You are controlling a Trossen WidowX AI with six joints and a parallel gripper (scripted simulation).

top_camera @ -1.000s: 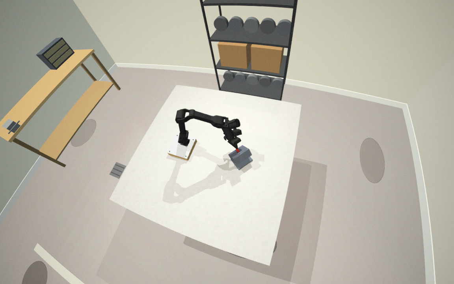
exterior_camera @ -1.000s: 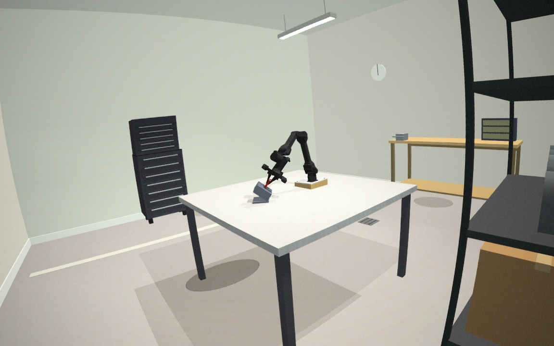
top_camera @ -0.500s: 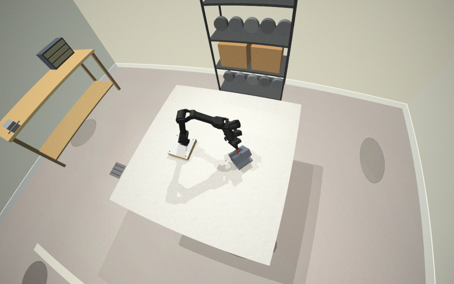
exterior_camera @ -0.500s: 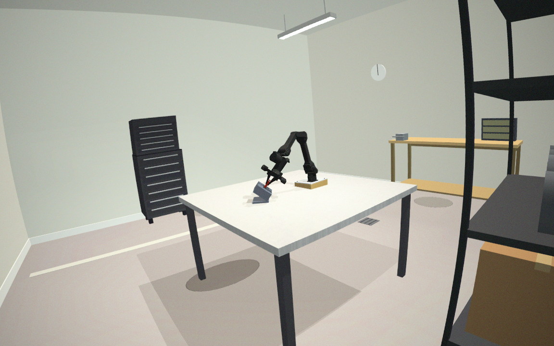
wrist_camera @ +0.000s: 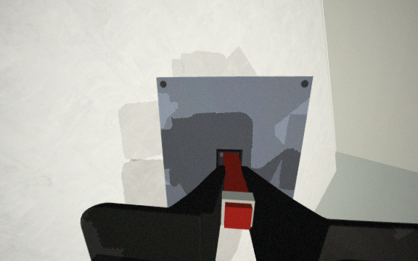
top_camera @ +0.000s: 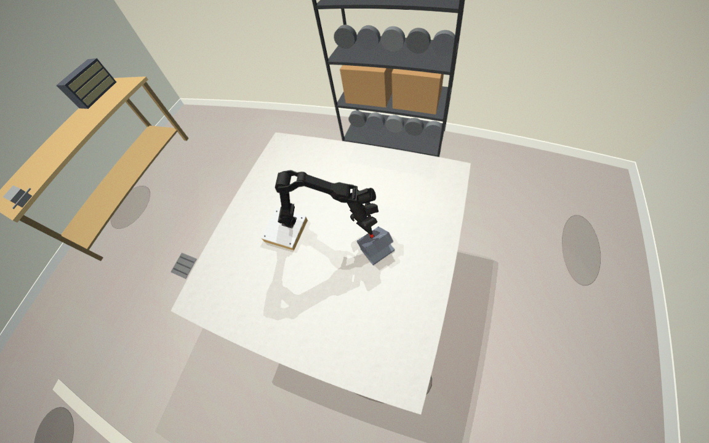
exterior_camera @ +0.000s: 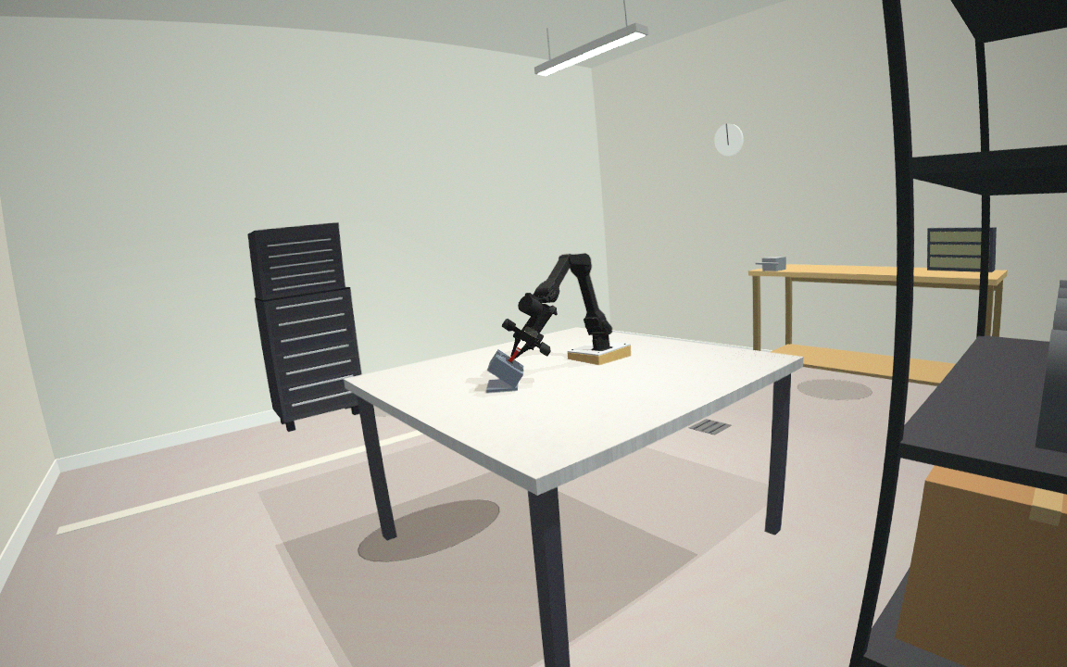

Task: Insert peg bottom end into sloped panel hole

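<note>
The red square peg is 1 cm behind my gripper tip, 1 cm to the left of it and 1 cm above it. Also, from my gripper tip: grey sloped panel (2 cm ahead, 2 cm to the right, 4 cm below).
</note>
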